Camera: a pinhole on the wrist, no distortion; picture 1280 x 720 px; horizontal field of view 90.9 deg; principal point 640.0 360.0 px. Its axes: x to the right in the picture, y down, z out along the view. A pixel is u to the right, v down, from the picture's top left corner.
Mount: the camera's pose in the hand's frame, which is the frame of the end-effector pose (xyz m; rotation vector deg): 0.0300 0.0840 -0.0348 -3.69 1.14 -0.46
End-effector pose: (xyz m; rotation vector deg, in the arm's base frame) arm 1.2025 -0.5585 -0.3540 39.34 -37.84 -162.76
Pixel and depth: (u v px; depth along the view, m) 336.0 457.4 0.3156
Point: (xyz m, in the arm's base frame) 1.1805 -0.5617 -0.0149
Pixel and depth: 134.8 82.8 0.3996
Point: 1.2741 -0.2889 0.0360
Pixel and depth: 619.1 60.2 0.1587
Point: 1.1193 -0.5327 -0.2538
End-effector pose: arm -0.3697 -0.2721 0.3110 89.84 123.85 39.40
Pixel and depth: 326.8 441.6 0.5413
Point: 0.1327 -0.3570 0.0198
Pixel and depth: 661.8 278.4 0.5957
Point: -0.0342 -0.1091 -0.1191
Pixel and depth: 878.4 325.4 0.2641
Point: -0.2161 -0.0841 0.1749
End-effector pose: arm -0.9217 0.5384 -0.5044 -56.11 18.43 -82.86
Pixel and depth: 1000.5 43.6 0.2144
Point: -0.7718 0.4634 -0.3308
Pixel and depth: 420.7 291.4 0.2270
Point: -0.7386 0.6377 -0.4583
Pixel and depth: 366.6 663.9 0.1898
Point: -0.6941 0.6058 -0.5675
